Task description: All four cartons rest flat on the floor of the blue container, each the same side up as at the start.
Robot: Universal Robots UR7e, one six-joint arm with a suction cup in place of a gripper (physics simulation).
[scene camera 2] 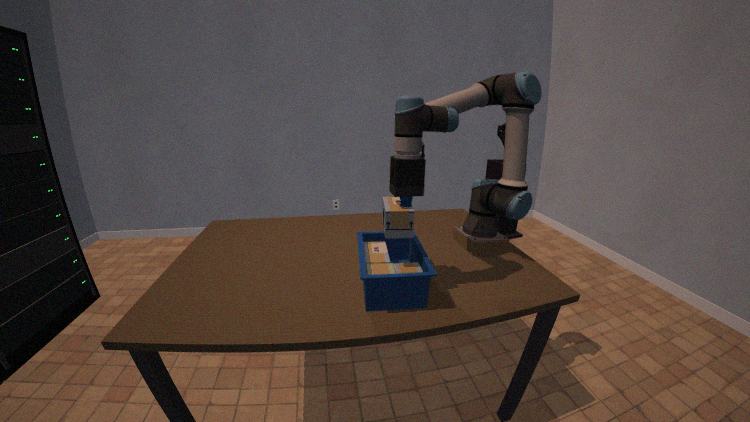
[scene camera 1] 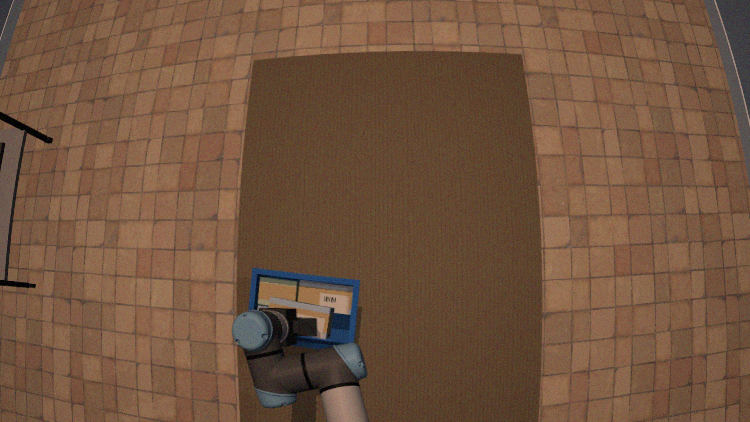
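Seen in the pictures: hand at its tool point: (scene camera 2: 405, 209); arm's base at its link origin: (scene camera 2: 479, 231).
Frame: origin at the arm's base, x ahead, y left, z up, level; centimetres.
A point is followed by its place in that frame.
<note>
The blue container (scene camera 1: 355, 309) @[x 45.9, y 3.0, z 6.8 cm] (scene camera 2: 395, 291) @[x 50.3, y 30.9, z 1.3 cm] stands on the table. Inside lie a carton with a barcode label (scene camera 1: 313, 291) @[x 51.9, y 14.2, z 3.8 cm] (scene camera 2: 377, 254) @[x 50.0, y 13.5, z 3.8 cm] along one long side, and two cartons at one short end: one (scene camera 1: 277, 291) @[x 52.7, y 24.4, z 3.9 cm] (scene camera 2: 381, 268) @[x 51.6, y 22.3, z 3.9 cm] in the corner, the other (scene camera 2: 409, 268) @[x 43.7, y 24.4, z 3.7 cm] beside it, mostly hidden by the arm in scene camera 1. My suction gripper (scene camera 2: 405, 201) points down and holds the fourth carton (scene camera 1: 301, 310) @[x 46.7, y 14.4, z 20.8 cm] (scene camera 2: 398, 218) @[x 47.2, y 22.8, z 19.0 cm] by its top. This carton hangs about level, over the container's open part, its underside near rim height. The cup is hidden in scene camera 1.
The brown table (scene camera 1: 398, 173) @[x 84.0, y -12.5, z -5.2 cm] (scene camera 2: 251, 293) @[x 90.9, y 13.7, z -5.2 cm] carries the container near its left edge in scene camera 1. The arm's base (scene camera 2: 485, 230) @[x 2.3, y 6.6, z 3.6 cm] stands behind and right of the container in scene camera 2. A black rack (scene camera 2: 36, 199) stands at the far left there.
</note>
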